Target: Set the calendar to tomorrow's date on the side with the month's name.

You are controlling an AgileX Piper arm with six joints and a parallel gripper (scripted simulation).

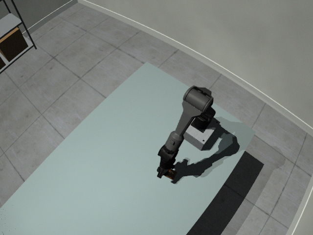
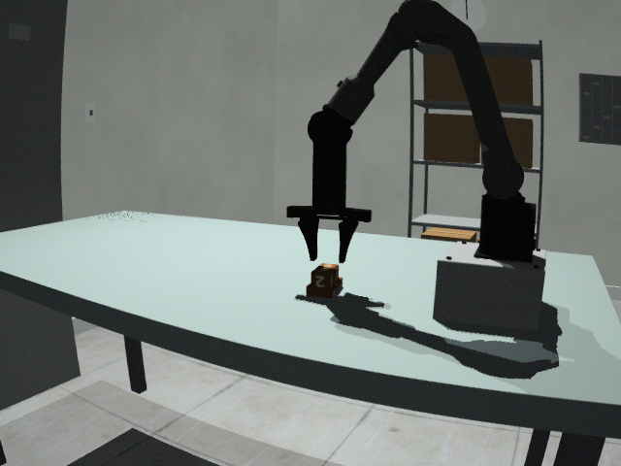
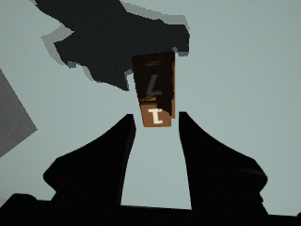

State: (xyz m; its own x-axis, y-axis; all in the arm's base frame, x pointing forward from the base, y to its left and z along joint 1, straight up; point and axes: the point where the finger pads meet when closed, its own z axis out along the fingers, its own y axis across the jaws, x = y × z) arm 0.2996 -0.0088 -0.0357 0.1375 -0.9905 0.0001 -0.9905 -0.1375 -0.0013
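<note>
Right now my hand is 20 mm to the right of the brown tray and 50 mm above it. Also, from my hand: brown cube (10 mm behind, 30 mm to the left, 30 mm below).
</note>
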